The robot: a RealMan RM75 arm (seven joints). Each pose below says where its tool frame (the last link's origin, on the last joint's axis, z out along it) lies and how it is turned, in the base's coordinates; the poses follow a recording.
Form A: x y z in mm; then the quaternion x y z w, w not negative.
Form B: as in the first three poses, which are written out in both.
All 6 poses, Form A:
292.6, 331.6, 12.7, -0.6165, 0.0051, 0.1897, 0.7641
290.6, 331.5, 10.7, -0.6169, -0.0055, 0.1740, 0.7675
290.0, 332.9, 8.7, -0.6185, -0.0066, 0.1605, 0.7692
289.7, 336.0, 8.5, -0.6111, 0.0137, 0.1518, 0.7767
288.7, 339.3, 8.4, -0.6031, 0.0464, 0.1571, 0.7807
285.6, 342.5, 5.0, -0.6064, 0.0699, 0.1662, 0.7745
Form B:
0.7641, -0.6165, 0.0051, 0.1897, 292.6, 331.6, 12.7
0.7675, -0.6169, -0.0055, 0.1740, 290.6, 331.5, 10.7
0.7692, -0.6185, -0.0066, 0.1605, 290.0, 332.9, 8.7
0.7767, -0.6111, 0.0137, 0.1518, 289.7, 336.0, 8.5
0.7807, -0.6031, 0.0464, 0.1571, 288.7, 339.3, 8.4
0.7745, -0.6064, 0.0699, 0.1662, 285.6, 342.5, 5.0

